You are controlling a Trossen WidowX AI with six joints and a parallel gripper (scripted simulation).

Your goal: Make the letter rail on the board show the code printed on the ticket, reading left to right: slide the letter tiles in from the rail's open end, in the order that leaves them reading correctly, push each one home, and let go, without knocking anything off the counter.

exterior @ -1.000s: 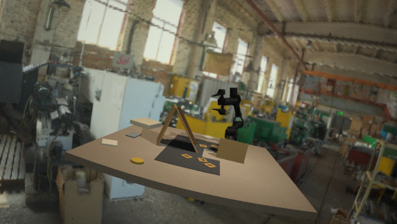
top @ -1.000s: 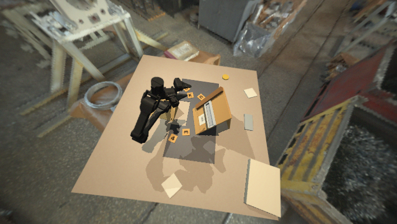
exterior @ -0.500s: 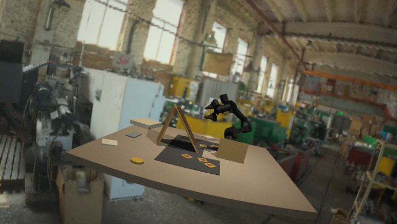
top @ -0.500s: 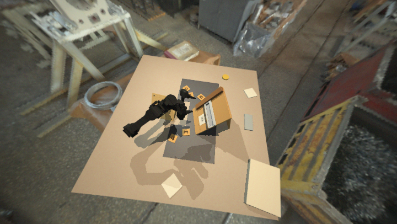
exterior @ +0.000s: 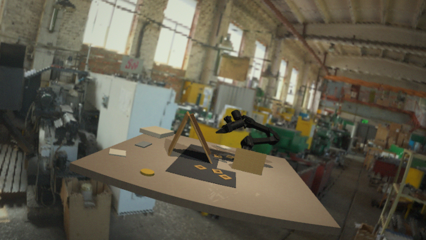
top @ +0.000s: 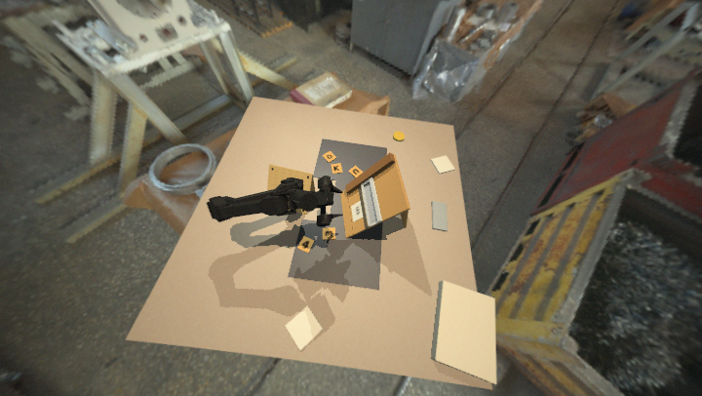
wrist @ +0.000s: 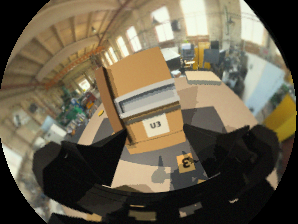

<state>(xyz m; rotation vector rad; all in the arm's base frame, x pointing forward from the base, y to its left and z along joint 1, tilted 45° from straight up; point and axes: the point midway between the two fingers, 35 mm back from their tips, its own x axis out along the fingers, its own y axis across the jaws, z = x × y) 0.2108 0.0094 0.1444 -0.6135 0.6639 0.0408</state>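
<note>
My gripper tip is 10 mm short of the orange tile marked u, 290 mm to the right of it and 190 mm above it. The rest, counted from my gripper tip: letter tile 40 mm behind, 80 mm to the right, 190 mm below; white ticket 70 mm ahead, 30 mm to the left, 100 mm below; dark mat 30 mm behind, 100 mm to the left, 190 mm below.
</note>
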